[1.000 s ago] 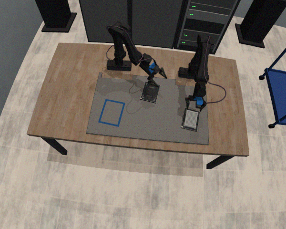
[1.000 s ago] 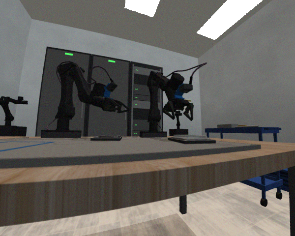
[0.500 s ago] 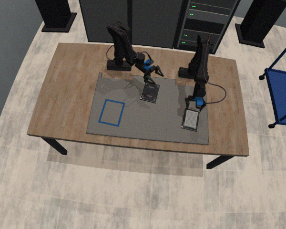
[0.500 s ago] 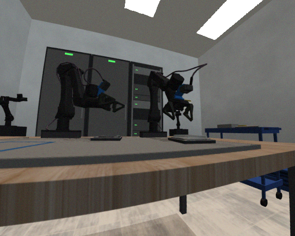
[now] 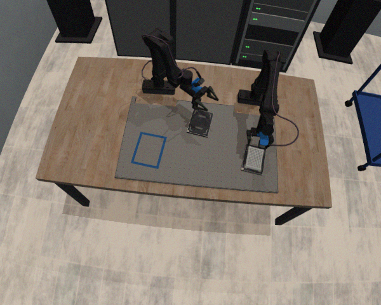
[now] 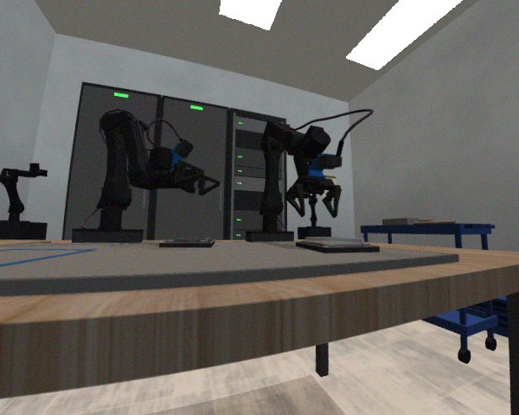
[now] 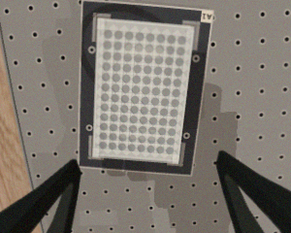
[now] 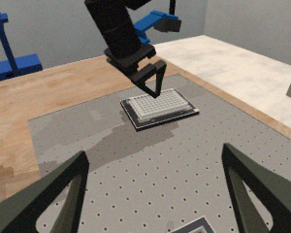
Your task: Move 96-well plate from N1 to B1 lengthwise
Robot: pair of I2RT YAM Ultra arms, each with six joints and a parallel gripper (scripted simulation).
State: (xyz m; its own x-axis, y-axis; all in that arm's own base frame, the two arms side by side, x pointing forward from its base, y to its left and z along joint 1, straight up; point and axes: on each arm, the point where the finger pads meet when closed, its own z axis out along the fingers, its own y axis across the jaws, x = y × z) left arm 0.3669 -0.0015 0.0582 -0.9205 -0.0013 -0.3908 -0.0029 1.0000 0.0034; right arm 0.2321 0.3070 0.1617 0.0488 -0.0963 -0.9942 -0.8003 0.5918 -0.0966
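Right now my left hand is 4 cm short of the white 96-well plate and 7 cm above it.
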